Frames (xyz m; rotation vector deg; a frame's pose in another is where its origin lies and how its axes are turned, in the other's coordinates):
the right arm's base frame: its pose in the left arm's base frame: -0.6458 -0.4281 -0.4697 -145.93 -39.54 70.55
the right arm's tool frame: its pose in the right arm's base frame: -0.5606 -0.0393 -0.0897 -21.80 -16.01 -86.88
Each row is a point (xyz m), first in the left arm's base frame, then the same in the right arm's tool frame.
Working: the left arm's base frame: its pose in the right arm's tool frame: 0.0307 0.8478 -0.7273 66.98 135.85 -45.97

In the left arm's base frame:
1: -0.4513 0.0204 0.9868
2: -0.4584 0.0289 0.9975
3: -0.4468 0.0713 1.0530
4: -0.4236 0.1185 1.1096
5: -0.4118 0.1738 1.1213
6: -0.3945 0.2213 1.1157
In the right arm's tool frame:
1: 0.3899 -0.0388 -1.2399
2: 0.4018 -0.0456 -1.2469
3: 0.4337 -0.0533 -1.3096
4: 0.4629 -0.0524 -1.3811
5: 0.5016 -0.0257 -1.4146
6: 0.5294 0.0115 -1.4353

